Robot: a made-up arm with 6 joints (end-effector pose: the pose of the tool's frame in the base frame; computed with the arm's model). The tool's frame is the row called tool.
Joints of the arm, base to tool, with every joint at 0 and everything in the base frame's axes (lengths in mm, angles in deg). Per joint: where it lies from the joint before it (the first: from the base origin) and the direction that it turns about. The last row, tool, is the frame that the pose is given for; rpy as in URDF.
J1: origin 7 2 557 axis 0 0 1
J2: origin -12 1 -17 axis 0.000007 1 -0.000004
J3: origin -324 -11 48 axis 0.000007 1 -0.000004
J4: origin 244 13 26 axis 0.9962 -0.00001 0.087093
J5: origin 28 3 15 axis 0.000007 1 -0.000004
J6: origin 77 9 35 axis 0.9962 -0.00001 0.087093
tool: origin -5 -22 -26 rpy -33.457 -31.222 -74.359
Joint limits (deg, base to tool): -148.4..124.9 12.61..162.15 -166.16..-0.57 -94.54..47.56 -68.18..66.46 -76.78..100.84
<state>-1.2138 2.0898 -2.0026 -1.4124 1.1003 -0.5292</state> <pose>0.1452 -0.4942 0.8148 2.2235 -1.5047 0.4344</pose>
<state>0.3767 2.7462 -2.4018 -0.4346 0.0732 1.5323</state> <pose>0.5882 0.2765 0.5326 -0.3082 0.8764 -0.8107</pose>
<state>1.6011 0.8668 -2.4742 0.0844 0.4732 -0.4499</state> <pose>0.0290 -0.2210 1.1617 0.5522 -0.8158 -0.4875</pose>
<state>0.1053 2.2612 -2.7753 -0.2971 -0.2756 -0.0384</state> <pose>0.4947 0.0565 0.9881 -0.4700 -0.9230 -1.6437</pose>
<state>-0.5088 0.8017 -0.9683 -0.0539 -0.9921 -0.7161</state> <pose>0.0521 -0.0388 0.9689 -0.9189 -1.2976 -2.5690</pose>
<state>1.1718 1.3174 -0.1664 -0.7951 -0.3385 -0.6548</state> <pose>0.0458 0.1682 0.6009 -1.2273 -1.7641 0.4446</pose>
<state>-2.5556 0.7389 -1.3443 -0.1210 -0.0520 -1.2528</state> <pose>-0.0025 0.0065 1.0630 1.3655 -0.8507 0.7192</pose>
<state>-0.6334 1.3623 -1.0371 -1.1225 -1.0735 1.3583</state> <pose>0.2751 -0.0879 0.8029 -0.4976 -0.1596 -1.0807</pose>
